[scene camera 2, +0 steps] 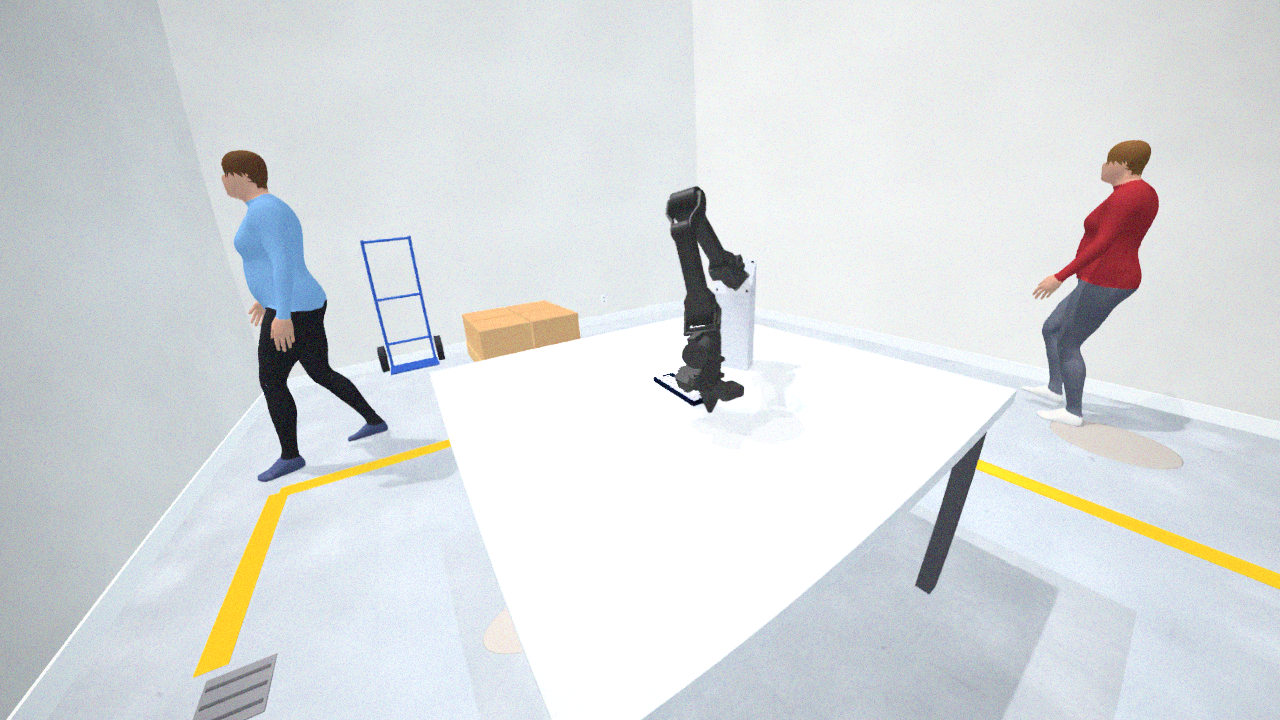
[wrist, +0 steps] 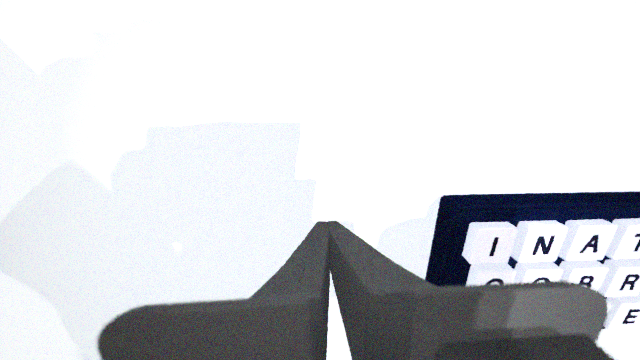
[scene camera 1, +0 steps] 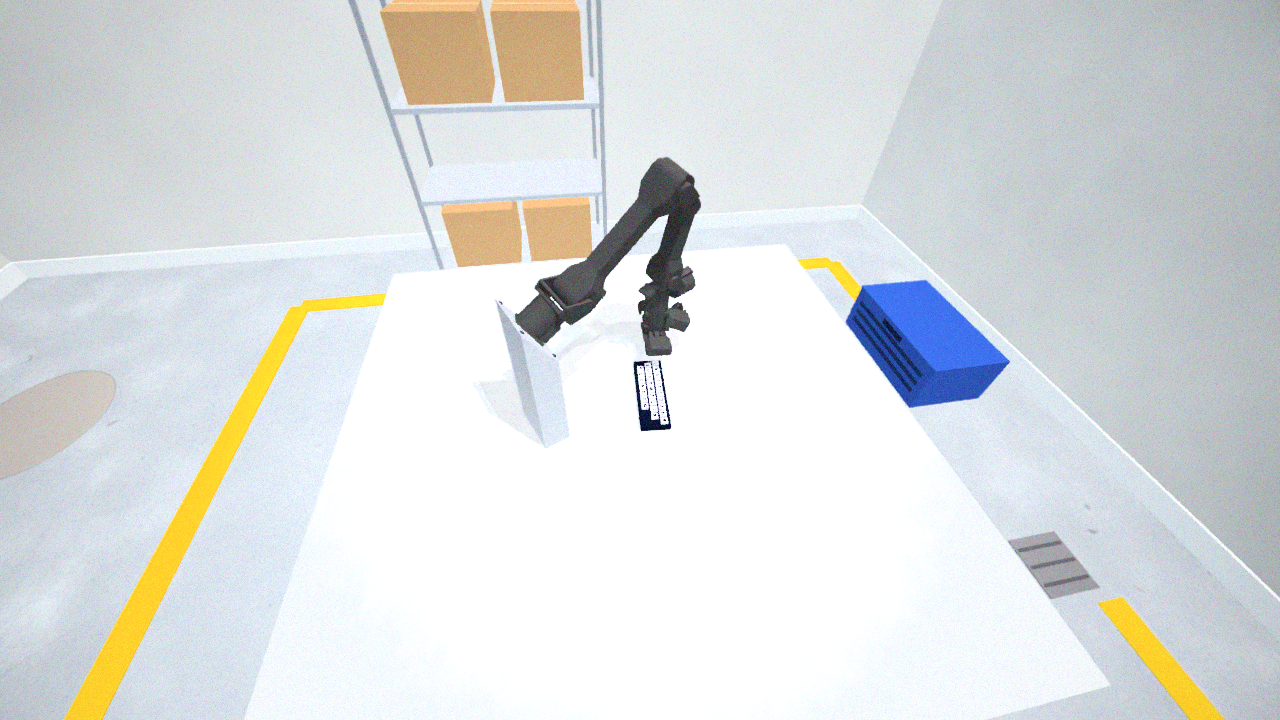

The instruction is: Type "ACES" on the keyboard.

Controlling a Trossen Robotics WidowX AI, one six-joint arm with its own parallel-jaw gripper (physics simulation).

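Places are measured from the arm's base along level axes (x left, y ahead, z down), in centimetres.
Where they show: gripper, fingertip midpoint: (scene camera 2: 709,412) (wrist: 326,230); arm's base at its link origin: (scene camera 2: 735,277) (scene camera 1: 528,330).
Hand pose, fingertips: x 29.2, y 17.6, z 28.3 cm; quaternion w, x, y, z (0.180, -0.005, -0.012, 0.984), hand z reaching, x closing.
Things, the pixels of their top centre, and the offset from my fingertips. Level surfaces: height alone.
- dark-blue keyboard at its top centre: (scene camera 1: 651,390) (scene camera 2: 681,384) dx -14.9, dy +3.2, dz -1.8 cm
- white table at its surface level: dz +0.0 cm
- E key at its top centre: (wrist: 631,316) dx -14.1, dy +0.9, dz -1.8 cm
The dark-blue keyboard (scene camera 1: 642,420) (scene camera 2: 675,390) (wrist: 540,205) with white letter keys lies flat on the white table (scene camera 1: 716,555) (scene camera 2: 626,537). In the wrist view it is at the lower right, cut off by the frame edge. Its A key (wrist: 591,245) stands in the row I, N, A, T, and an E key (wrist: 631,316) shows lower at the right edge. C and S do not show there. My gripper (scene camera 1: 657,351) (scene camera 2: 709,409) (wrist: 326,230) is shut and empty, its tips beside the keyboard's I-key end, off the keys. The right finger hides part of the lower rows.
A white upright panel (scene camera 1: 537,389) (scene camera 2: 739,335) stands at the arm's base, beside the keyboard. Off the table are a shelf rack (scene camera 1: 510,182), a blue box (scene camera 1: 939,326), a hand truck (scene camera 2: 414,366), cardboard boxes (scene camera 2: 501,335) and two people (scene camera 2: 277,255) (scene camera 2: 1118,232).
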